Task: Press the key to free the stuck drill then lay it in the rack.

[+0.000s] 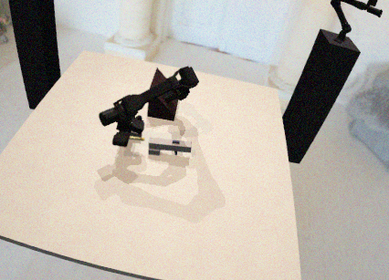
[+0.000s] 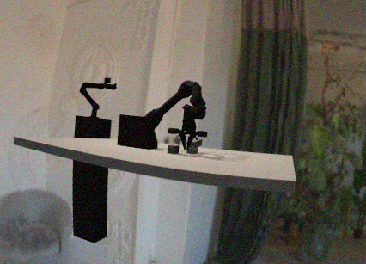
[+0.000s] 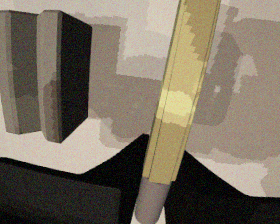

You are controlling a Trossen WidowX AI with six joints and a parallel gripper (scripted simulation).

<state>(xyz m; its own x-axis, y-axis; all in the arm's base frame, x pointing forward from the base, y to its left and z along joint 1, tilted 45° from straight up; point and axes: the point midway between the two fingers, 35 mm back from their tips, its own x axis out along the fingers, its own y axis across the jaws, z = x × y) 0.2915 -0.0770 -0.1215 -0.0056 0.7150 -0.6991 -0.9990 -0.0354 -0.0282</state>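
My gripper tip is now 4 cm to the right of the drill and 4 cm below it. The rest, counted from my gripper tip: dark key (23 cm to the left, 2 cm above, 1 cm behind); then grey rack (7 cm behind, 3 cm to the left, 1 cm below); then grey housing block (20 cm to the left, 2 cm above, 1 cm behind).
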